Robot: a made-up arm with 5 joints.
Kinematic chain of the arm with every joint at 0, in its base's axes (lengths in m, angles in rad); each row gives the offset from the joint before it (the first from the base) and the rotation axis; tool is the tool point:
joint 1: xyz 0 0 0.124 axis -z
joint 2: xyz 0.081 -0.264 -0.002 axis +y
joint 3: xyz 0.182 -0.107 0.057 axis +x
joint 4: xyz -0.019 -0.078 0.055 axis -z
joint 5: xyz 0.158 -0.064 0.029 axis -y
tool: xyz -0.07 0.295 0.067
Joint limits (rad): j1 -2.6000..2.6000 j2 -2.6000..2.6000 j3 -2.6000..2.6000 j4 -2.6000..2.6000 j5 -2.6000..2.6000
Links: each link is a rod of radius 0.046 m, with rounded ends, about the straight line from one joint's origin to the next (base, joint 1, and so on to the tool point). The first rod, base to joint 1, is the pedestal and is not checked.
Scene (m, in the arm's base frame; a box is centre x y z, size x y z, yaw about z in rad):
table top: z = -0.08
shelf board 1: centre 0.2 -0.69 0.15 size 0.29 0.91 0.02 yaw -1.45
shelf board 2: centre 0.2 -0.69 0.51 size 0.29 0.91 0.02 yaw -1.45
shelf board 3: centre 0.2 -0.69 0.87 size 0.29 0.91 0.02 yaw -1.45
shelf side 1: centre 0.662 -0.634 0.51 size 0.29 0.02 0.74 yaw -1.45
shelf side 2: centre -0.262 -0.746 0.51 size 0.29 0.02 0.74 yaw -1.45
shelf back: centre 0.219 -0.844 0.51 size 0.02 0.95 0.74 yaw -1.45
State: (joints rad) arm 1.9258 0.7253 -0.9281 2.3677 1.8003
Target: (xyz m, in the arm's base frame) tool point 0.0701 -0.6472 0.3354
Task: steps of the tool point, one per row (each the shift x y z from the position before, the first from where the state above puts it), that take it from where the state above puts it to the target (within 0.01 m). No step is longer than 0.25 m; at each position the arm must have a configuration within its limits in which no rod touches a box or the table.
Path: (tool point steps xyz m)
1: 0.1345 -0.1282 0.0925
2: 0.1664 -0.0608 0.0699
3: 0.1680 0.0034 0.0367
4: 0.1447 0.0502 -0.0019
5: 0.0220 -0.0917 0.0107
6: 0.0490 -0.0927 -0.0193
7: 0.0768 -0.0790 -0.0456

